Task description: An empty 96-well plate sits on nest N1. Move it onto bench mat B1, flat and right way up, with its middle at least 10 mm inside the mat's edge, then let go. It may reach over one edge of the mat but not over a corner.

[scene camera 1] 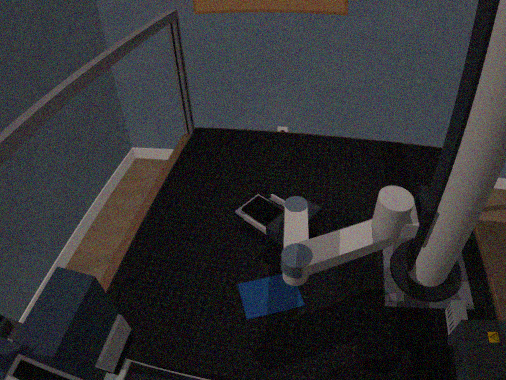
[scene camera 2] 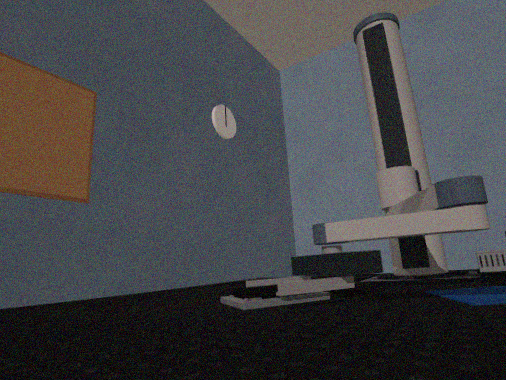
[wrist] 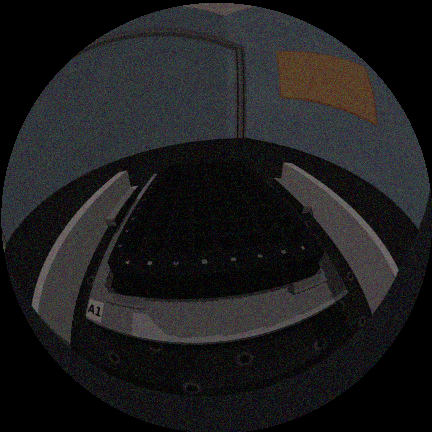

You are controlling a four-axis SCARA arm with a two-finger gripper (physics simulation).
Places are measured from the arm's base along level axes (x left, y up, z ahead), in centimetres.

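Pixels of known places: gripper, fingertip midpoint: (scene camera 1: 258,206) (scene camera 2: 261,287) (wrist: 205,172); arm's base, origin of the base link: (scene camera 1: 425,271).
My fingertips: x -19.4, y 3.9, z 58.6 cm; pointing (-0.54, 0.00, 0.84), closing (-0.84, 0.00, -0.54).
Note:
For each thing: its top centre in the pictures, then the offset to it from my fingertips. "spot": a spot on its surface instead. Level surfaces: height alone.
- black 96-well plate, middle of its top: (wrist: 207,184) (scene camera 2: 272,286) (scene camera 1: 263,209) dx +1.3, dy +0.0, dz -1.9 cm
- light grey nest N1, middle of its top: (wrist: 208,200) (scene camera 2: 273,293) (scene camera 1: 263,211) dx +1.3, dy -1.2, dz -1.9 cm
- blue bench mat B1, its level: dy -2.4 cm
- dark blue box-shaped unit, surface spot: (scene camera 1: 60,310) spot: dx +73.1, dy +46.1, dz +13.9 cm
- grey panel, surface spot: (scene camera 1: 114,344) spot: dx +71.5, dy +33.4, dz +10.4 cm
- dark unit with a yellow label, surface spot: (scene camera 1: 493,337) spot: dx +49.5, dy +9.0, dz -70.5 cm
The black 96-well plate (scene camera 1: 262,210) (scene camera 2: 264,290) (wrist: 215,225) sits flat in the light grey nest N1 (scene camera 1: 240,212) (scene camera 2: 245,303) (wrist: 200,321), whose label "A1" shows in the wrist view. My gripper (scene camera 1: 258,206) (scene camera 2: 262,287) (wrist: 205,172) is open and low over the nest, with one finger along each side of the plate. In the wrist view gaps show between the fingers and the plate. Part of the plate is hidden by the gripper in scene camera 1. The blue bench mat B1 (scene camera 1: 270,299) (scene camera 2: 480,296) lies flat, nearer scene camera 1 than the nest.
The arm's column (scene camera 1: 460,165) (scene camera 2: 392,100) stands on a base plate at the right. A dark blue box-shaped unit (scene camera 1: 60,310) stands at the lower left in scene camera 1, with a grey panel (scene camera 1: 114,344) beside it. A dark unit with a yellow label (scene camera 1: 493,337) is at the lower right.

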